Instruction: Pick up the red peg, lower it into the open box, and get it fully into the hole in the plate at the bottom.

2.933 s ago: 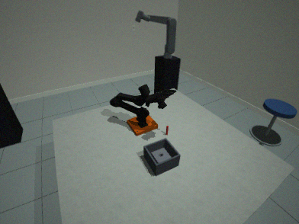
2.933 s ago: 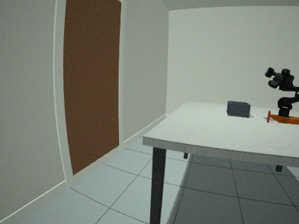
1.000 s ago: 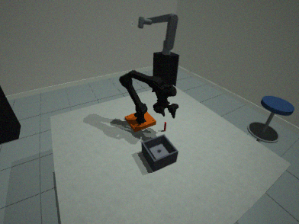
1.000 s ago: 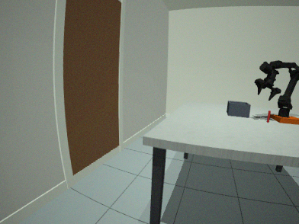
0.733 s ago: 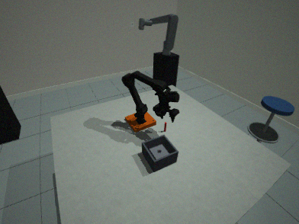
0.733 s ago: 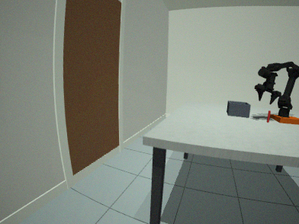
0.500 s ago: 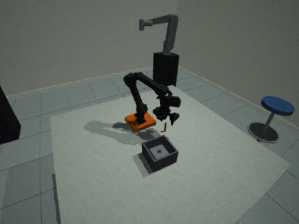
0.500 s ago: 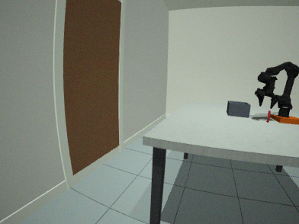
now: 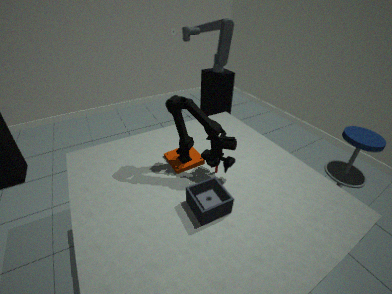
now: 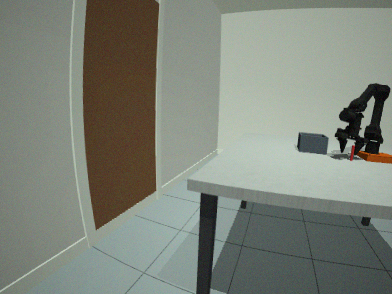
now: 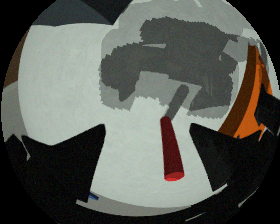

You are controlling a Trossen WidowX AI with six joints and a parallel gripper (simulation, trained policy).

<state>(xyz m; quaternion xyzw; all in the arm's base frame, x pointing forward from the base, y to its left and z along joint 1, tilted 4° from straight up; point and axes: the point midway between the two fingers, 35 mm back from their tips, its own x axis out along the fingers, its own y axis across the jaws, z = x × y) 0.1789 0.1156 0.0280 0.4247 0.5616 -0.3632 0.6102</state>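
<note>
The red peg is 20 mm behind my gripper tip and 10 mm above it. Round my gripper tip: grey plate (160 mm ahead, 170 mm to the right, 10 mm above); dark box (160 mm ahead, 170 mm to the right, 10 mm below).
</note>
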